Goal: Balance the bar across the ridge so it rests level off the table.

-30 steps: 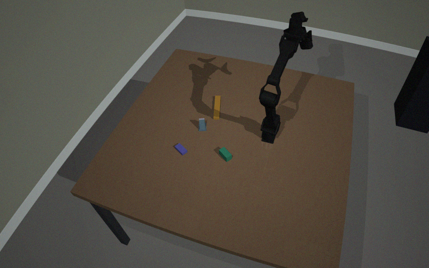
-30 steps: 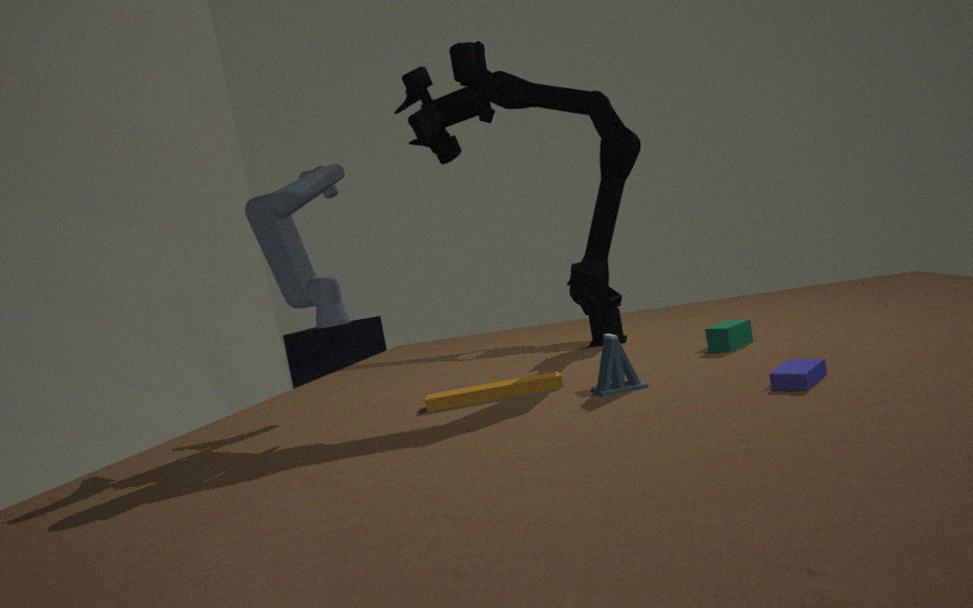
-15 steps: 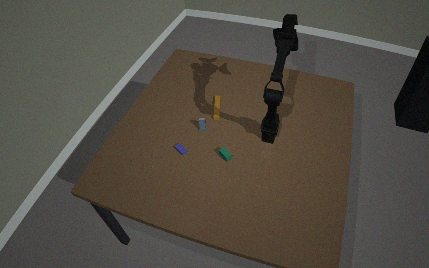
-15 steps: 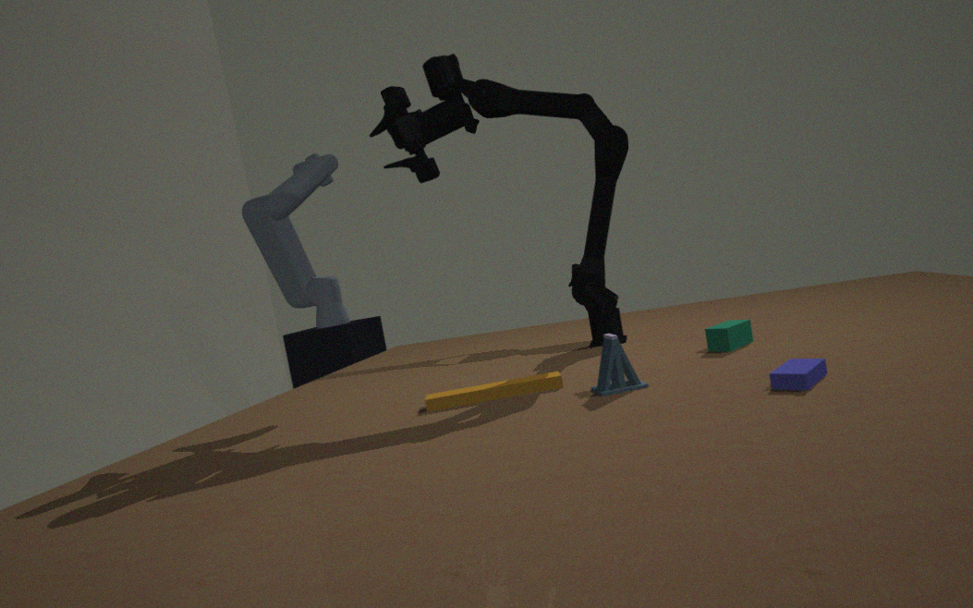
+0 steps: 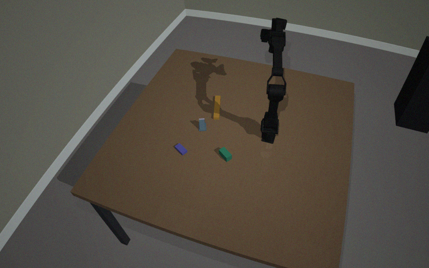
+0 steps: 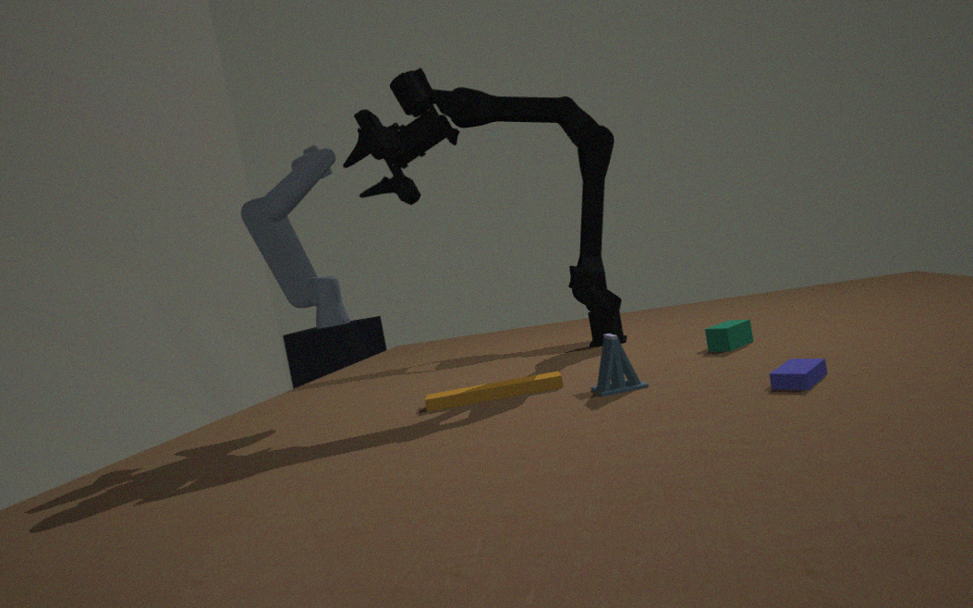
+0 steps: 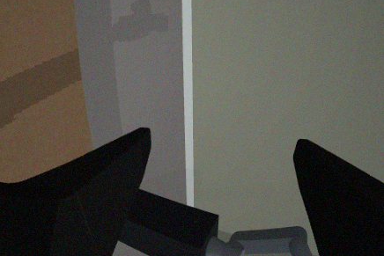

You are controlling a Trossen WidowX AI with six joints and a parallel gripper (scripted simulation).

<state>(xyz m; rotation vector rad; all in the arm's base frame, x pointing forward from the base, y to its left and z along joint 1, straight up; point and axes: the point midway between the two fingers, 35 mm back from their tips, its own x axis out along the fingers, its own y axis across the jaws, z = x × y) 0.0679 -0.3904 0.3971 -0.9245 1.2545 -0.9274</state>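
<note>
My gripper tip is now 270 mm short of the yellow bar, 290 mm to the right of it and 380 mm above it. Also, from my gripper tip: purple block: 340 mm ahead, 640 mm to the left, 380 mm below; then green block: 110 mm ahead, 610 mm to the left, 370 mm below.
</note>
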